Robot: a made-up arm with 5 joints.
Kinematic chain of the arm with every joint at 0, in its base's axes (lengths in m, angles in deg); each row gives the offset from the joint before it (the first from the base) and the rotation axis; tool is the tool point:
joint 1: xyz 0 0 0.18 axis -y
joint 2: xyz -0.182 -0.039 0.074 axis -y
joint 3: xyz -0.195 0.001 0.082 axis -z
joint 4: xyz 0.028 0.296 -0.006 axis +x
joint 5: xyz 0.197 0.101 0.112 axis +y
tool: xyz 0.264 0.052 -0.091
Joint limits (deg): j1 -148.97..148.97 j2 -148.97..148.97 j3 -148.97..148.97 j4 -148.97..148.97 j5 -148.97..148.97
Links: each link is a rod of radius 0.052 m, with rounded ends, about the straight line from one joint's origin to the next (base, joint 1, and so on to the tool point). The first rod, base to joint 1, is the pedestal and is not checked.
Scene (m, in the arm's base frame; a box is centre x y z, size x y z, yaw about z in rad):
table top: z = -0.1
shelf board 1: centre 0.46 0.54 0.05 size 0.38 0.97 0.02 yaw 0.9
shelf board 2: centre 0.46 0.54 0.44 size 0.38 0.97 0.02 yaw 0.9
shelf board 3: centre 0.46 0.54 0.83 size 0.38 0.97 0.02 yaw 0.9
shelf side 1: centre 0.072 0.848 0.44 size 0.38 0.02 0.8 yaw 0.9
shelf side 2: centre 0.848 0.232 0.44 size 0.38 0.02 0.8 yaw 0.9
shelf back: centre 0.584 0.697 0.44 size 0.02 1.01 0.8 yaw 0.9
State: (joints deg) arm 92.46 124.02 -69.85 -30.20 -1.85
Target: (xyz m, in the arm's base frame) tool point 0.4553 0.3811 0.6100
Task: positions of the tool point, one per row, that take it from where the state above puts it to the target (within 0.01 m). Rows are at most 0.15 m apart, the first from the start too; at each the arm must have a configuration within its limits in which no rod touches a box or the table.
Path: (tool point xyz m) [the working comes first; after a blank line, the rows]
Joints at the target: 113.51 128.84 -99.06 -31.71 -23.25
Straight joint move there: touches shelf board 2.

1: 0.2415 0.5397 0.2508
2: 0.1884 0.4869 0.2551
3: 0.1486 0.4222 0.2506
4: 0.1247 0.3509 0.2378
5: 0.1932 0.3525 0.3085
6: 0.2504 0.3248 0.4004
7: 0.2852 0.2649 0.5053
8: 0.2902 0.1730 0.6100
9: 0.3290 0.2306 0.6279
10: 0.3701 0.2860 0.6341
11: 0.4127 0.3369 0.6278
12: 0.4553 0.3811 0.6100

